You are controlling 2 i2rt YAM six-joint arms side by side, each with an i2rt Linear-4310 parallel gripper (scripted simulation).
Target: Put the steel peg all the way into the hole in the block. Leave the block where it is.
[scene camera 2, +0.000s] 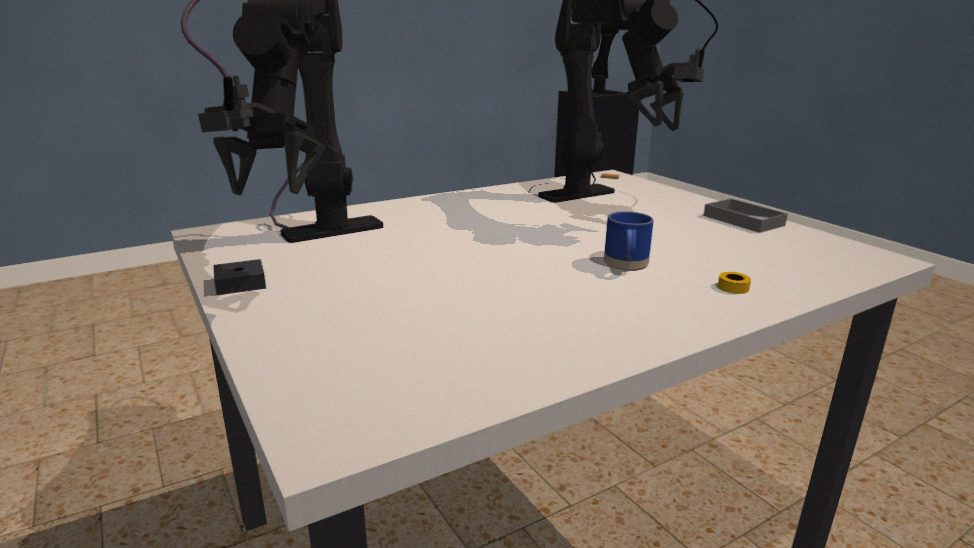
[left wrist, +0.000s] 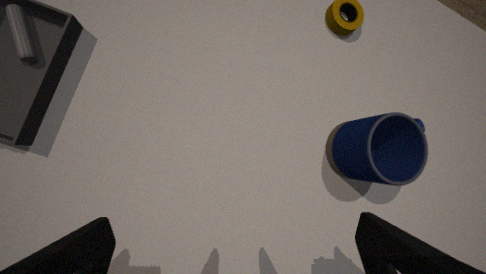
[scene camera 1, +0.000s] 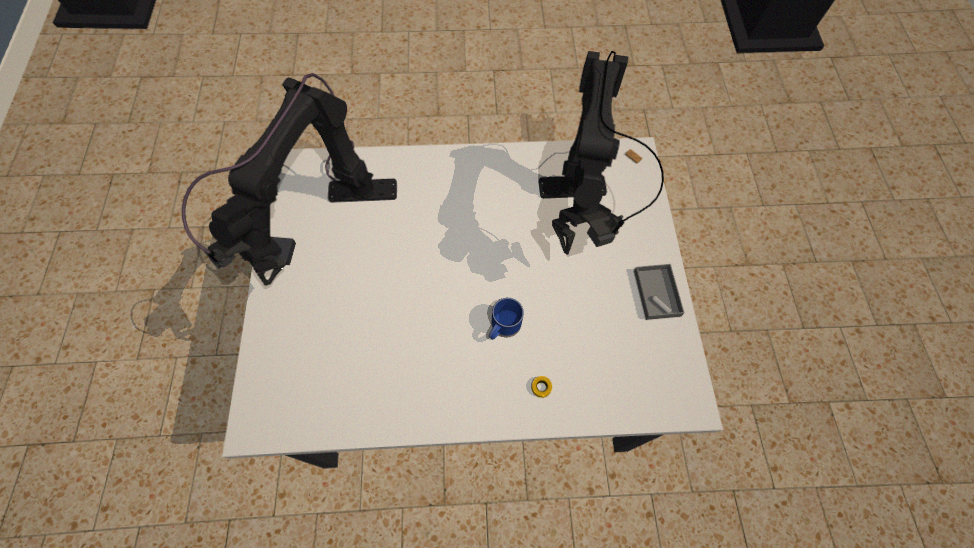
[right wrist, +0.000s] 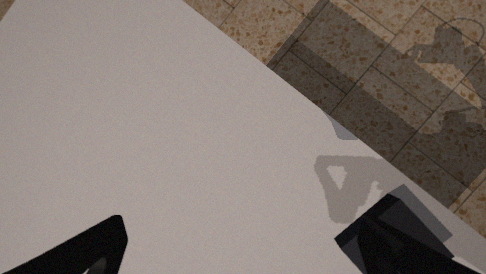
Scene:
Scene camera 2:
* my left gripper: 666,127
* my right gripper: 264,193
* dark block: 235,277
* grey tray: 731,211
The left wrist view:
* my left gripper: 235,227
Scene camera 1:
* my left gripper: 582,248
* my right gripper: 257,272
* grey tray: 659,280
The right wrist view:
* my right gripper: 242,227

